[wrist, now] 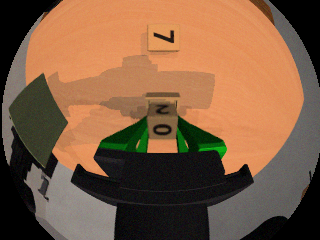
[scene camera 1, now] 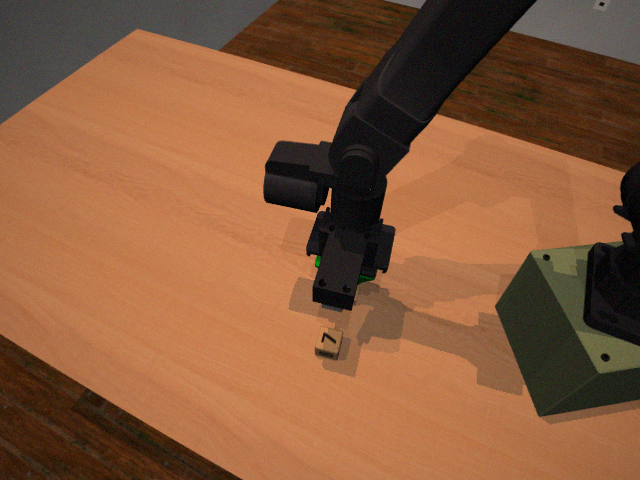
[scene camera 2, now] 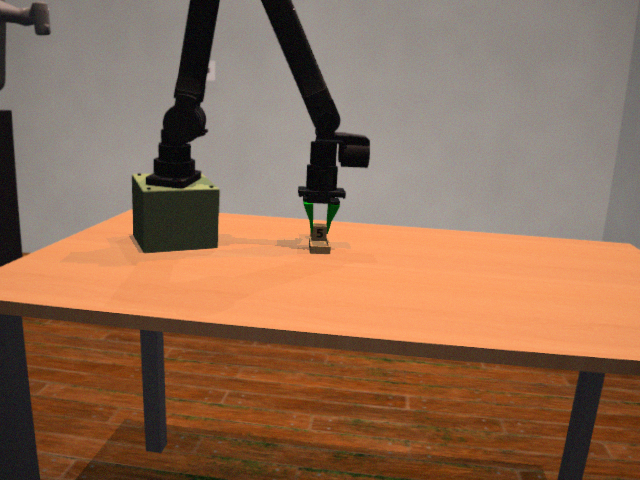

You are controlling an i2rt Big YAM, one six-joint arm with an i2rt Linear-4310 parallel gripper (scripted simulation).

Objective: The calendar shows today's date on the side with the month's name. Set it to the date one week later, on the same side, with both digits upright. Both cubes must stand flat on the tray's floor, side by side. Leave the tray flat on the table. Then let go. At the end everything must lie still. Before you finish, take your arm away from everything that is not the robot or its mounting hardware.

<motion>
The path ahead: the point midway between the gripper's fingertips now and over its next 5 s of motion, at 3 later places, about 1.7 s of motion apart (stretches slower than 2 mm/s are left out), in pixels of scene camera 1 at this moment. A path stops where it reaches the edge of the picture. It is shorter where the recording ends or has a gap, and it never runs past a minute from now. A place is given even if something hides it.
My gripper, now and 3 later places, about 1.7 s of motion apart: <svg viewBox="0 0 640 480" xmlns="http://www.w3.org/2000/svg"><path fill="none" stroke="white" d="M346 278L345 280L346 256L337 288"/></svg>
</motion>
